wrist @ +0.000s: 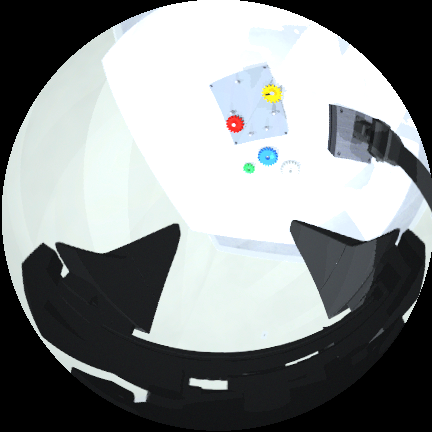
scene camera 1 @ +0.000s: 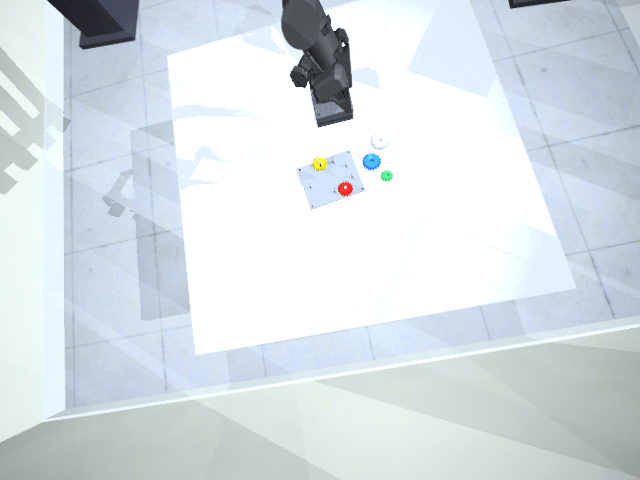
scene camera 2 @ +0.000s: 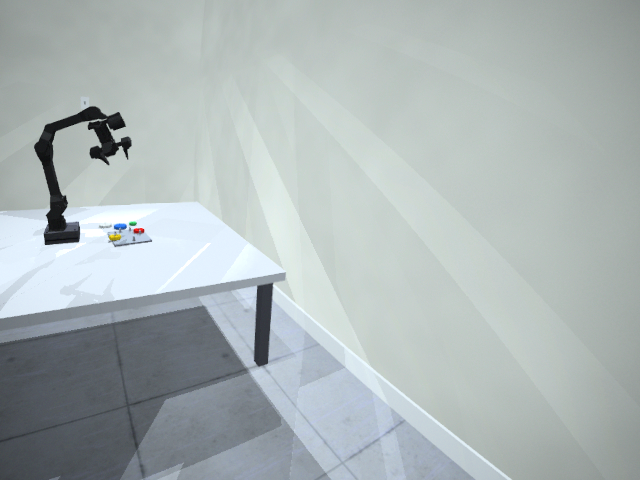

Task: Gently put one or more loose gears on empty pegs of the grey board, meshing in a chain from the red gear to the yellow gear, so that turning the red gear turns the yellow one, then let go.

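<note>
The grey board lies flat on the table, with a red gear and a yellow gear on it and several bare pegs. Loose beside it lie a blue gear, a small green gear and a white gear, pale against the table. My gripper is open and empty, high above the table. In scene camera 1 the fingertips are hidden.
The white table carries the arm's dark base, which stands near the board on the yellow gear's side. Pale walls rise beyond the table.
</note>
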